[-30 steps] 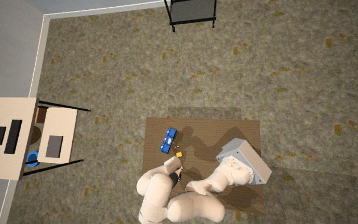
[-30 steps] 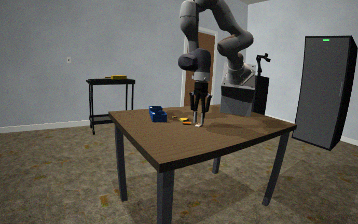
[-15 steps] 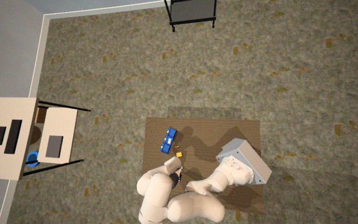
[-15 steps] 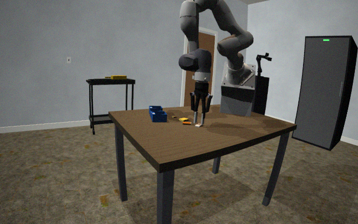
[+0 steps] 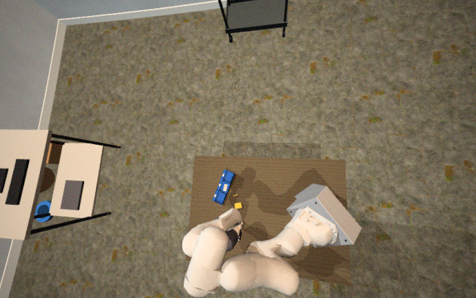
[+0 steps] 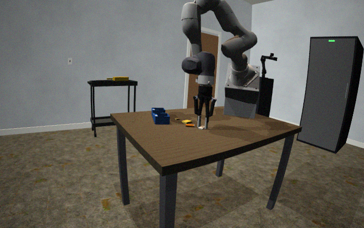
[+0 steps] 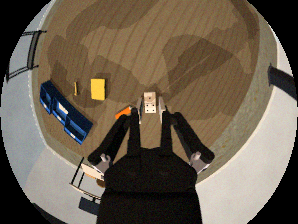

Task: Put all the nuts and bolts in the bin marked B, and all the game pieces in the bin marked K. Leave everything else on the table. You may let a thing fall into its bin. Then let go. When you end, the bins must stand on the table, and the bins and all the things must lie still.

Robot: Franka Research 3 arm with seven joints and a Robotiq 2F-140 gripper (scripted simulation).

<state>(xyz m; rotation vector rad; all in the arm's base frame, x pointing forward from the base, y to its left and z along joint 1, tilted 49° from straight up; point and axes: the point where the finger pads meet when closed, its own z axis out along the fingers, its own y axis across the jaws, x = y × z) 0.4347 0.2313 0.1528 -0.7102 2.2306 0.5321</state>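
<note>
Now: the pale beige piece 30 mm below my hand. The rest, counted from my hand: yellow block (120 mm to the right, 60 mm ahead, 30 mm below); then orange piece (60 mm ahead, 30 mm to the right, 30 mm below); then thin tan bolt (180 mm to the right, 110 mm ahead, 30 mm below).
</note>
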